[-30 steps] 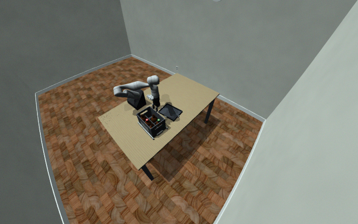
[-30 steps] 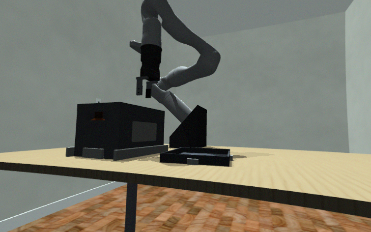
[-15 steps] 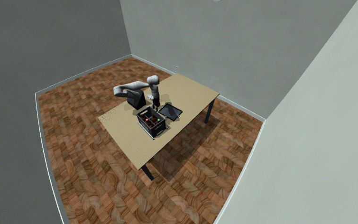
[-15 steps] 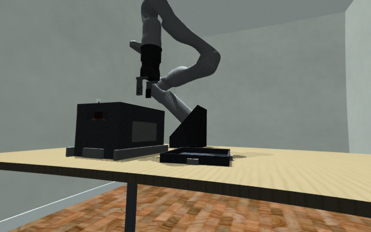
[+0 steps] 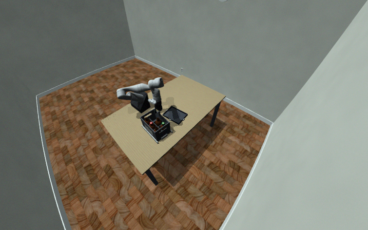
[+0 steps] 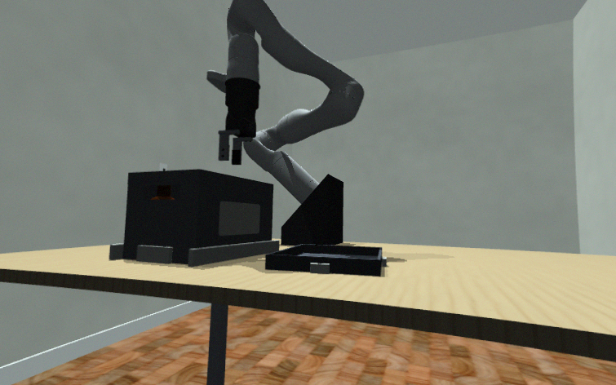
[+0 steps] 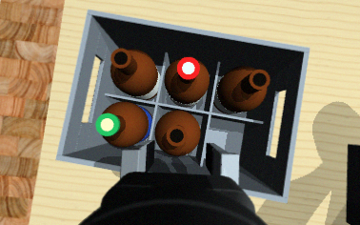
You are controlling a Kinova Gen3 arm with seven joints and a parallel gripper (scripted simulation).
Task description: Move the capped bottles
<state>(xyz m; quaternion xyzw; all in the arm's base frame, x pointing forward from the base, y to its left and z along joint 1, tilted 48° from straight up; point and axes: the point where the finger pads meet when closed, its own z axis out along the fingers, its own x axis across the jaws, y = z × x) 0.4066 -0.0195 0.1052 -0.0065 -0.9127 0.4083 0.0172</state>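
The dark crate lies 150 mm below my hand and 50 mm to the right of it. Round my hand: black tray (250 mm to the left, 220 mm below, 20 mm ahead); then green-capped bottle (140 mm below, 90 mm ahead, 20 mm to the right).
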